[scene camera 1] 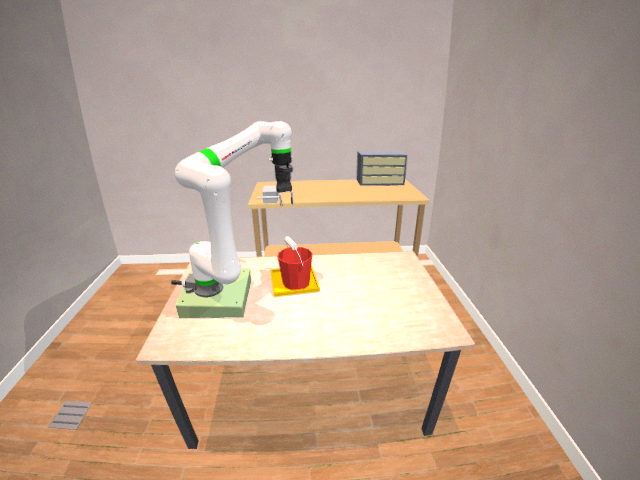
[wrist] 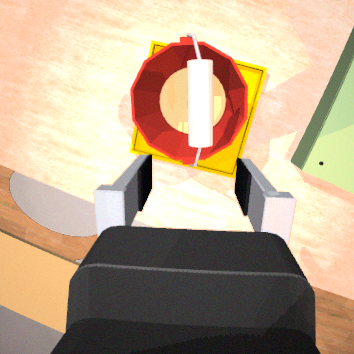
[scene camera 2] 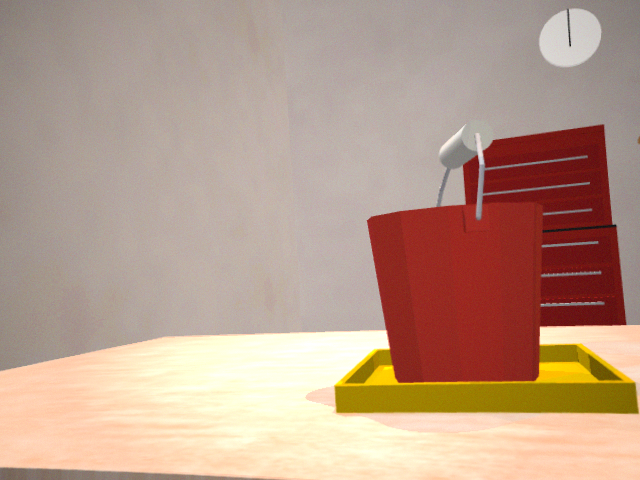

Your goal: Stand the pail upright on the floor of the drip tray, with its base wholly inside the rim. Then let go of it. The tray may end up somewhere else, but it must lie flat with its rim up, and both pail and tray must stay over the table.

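Places are measured from the arm's base along level axes (x ahead, y left, z up), in metres.
Where they show: gripper, between the fingertips: [scene camera 1: 286,204] [wrist: 193,173]; arm's base, origin of its link: [scene camera 1: 208,288].
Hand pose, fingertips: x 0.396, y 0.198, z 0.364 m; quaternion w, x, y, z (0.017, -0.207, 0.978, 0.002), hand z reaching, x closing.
Each offset is from my fingertips to the top centre of the thing. Level surfaces: height alone.
The red pail [scene camera 1: 295,271] [scene camera 2: 465,299] [wrist: 149,100] stands upright on the floor of the yellow drip tray {0.017 m ahead, 0.006 m right, 0.423 m down} [scene camera 1: 279,291] [scene camera 2: 485,397] [wrist: 254,95], with its base inside the rim. The tray lies flat on the table, rim up. The pail's white grip {0.015 m ahead, 0.032 m right, 0.179 m down} [scene camera 1: 290,242] [scene camera 2: 457,147] [wrist: 200,102] stands raised on its wire bail above the pail's mouth. My gripper [scene camera 1: 286,198] [wrist: 193,173] is open and empty, well above the pail and apart from it. It does not show in scene camera 2.
The wooden table {0.447 m down} [scene camera 1: 361,320] [scene camera 2: 206,403] carries the tray and the arm's green base block [scene camera 1: 211,310] [wrist: 330,145], to the tray's left in scene camera 1. A back bench [scene camera 1: 330,192] holds a drawer cabinet [scene camera 1: 382,169] and a grey box [scene camera 1: 269,191]. A red tool chest [scene camera 2: 573,258] stands behind the table.
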